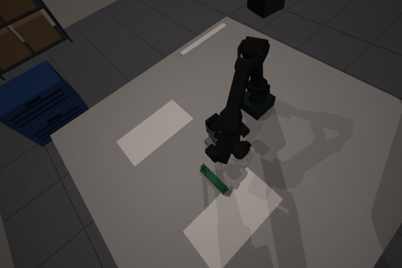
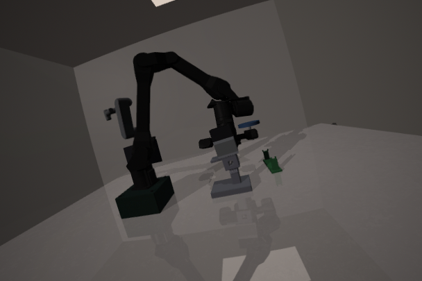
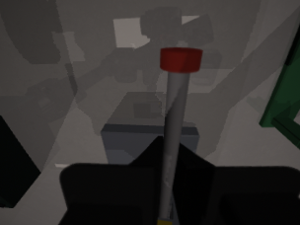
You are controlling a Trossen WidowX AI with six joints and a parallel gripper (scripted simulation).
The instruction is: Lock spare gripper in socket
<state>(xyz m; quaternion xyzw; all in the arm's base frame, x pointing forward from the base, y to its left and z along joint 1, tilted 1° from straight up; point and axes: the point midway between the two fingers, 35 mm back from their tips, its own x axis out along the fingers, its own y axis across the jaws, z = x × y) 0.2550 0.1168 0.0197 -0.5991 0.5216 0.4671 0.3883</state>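
The grey mount is 60 mm to the right of my gripper tip and 10 mm above it. Also, from my gripper tip: green stand 110 mm ahead, 80 mm to the left, 20 mm below; spare gripper 10 mm ahead, 60 mm to the right, 80 mm above.
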